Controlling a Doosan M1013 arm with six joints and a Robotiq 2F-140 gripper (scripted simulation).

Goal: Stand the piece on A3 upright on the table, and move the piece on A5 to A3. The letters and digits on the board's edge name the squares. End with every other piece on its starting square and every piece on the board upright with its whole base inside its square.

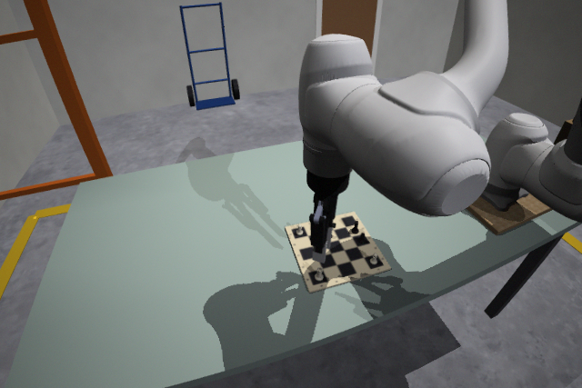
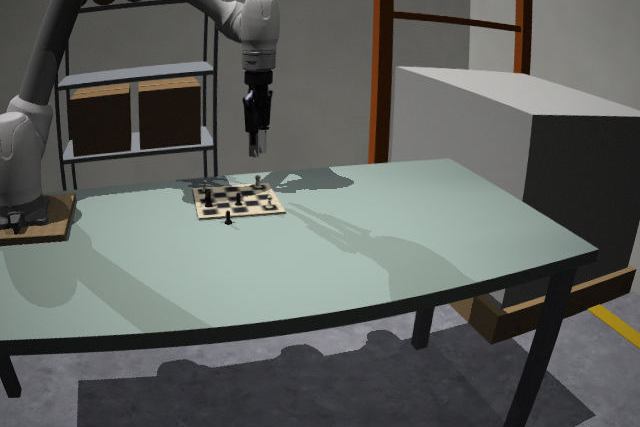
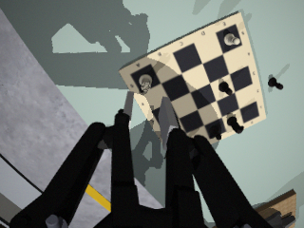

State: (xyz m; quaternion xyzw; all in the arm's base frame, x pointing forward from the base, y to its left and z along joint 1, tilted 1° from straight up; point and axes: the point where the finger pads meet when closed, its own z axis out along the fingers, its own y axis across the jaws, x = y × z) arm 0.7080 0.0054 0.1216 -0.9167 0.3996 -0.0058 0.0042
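Now: the chessboard 90 mm behind my hand, 60 mm to the right of it and 130 mm below it.
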